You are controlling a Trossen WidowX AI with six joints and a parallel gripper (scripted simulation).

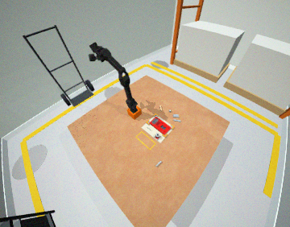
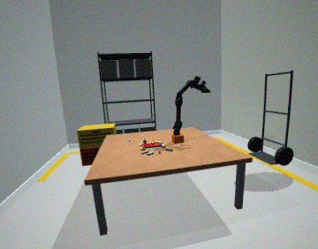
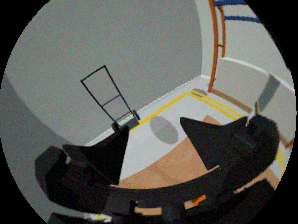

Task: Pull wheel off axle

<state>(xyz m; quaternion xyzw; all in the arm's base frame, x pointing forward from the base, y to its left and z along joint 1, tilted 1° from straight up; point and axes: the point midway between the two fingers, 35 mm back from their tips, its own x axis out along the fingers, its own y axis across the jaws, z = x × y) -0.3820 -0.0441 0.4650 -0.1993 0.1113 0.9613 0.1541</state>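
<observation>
Right now the small wheel is 77 cm ahead of my gripper tip, 3 cm to the left of it and 50 cm below it. Round my gripper tip: light plate 70 cm ahead, 12 cm to the left, 53 cm below.
</observation>
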